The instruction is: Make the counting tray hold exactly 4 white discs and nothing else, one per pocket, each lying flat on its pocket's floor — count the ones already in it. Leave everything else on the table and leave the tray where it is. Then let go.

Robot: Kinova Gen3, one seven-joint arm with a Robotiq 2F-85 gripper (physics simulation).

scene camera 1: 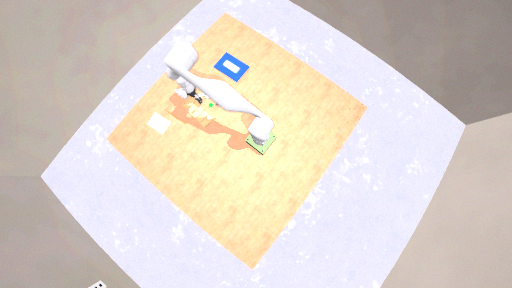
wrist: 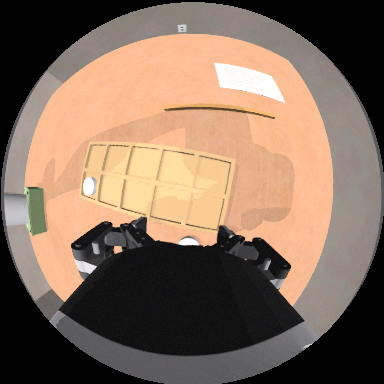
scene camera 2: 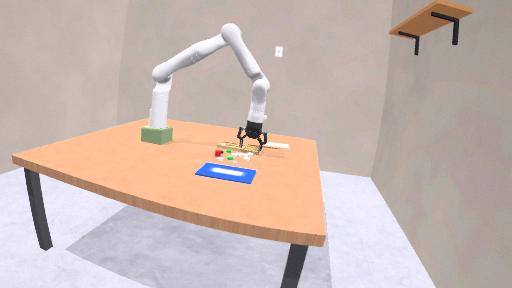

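Note:
The tan counting tray has two rows of pockets. One white disc lies in its near-row pocket at the left end in the wrist view; the other visible pockets look empty. My gripper is open and low beside the tray's near long side. A second white disc shows partly between the open fingers, outside the tray; the gripper body hides the rest. In scene camera 2, several white discs, one of them, and two green discs lie on the table.
A red block stands by the discs, with a small dark piece beside it. A blue panel lies nearby. A thin wooden strip and a white sheet lie beyond the tray. The green arm base stands left.

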